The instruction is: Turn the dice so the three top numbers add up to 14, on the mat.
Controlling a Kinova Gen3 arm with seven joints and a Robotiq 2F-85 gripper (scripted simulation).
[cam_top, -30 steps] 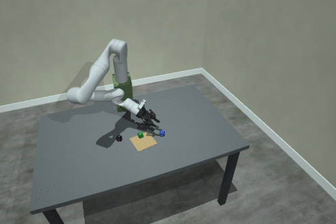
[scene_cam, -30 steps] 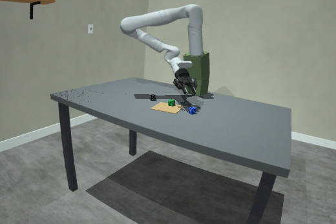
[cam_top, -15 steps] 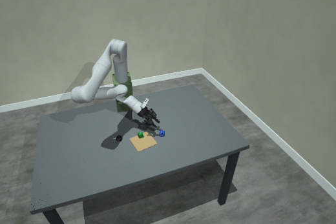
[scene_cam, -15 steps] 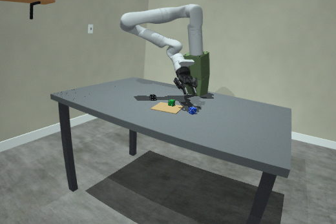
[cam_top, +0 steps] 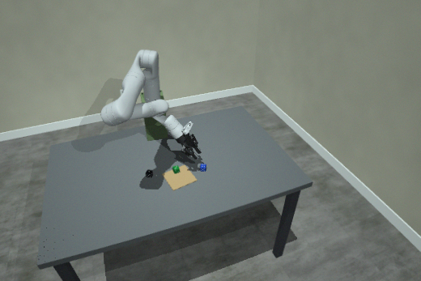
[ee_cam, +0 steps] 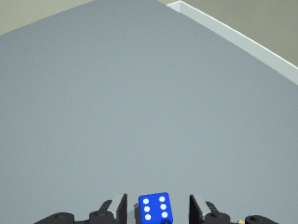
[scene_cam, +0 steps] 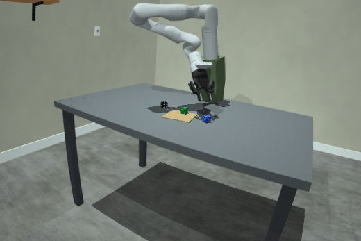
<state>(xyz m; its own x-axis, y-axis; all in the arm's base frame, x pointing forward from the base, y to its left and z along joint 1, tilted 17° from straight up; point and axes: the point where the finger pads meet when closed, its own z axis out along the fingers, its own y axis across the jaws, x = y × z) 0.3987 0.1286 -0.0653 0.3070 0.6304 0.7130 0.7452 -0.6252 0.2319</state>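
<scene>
Now: the blue die 90 mm below my hand, 30 mm to the left of it and 20 mm ahead of it. From my hand the other things lie so: tan mat 110 mm to the right, 110 mm below, 30 mm ahead; then black die 260 mm to the right, 90 mm below, 50 mm behind; then green die 120 mm to the right, 90 mm below, 20 mm behind.
</scene>
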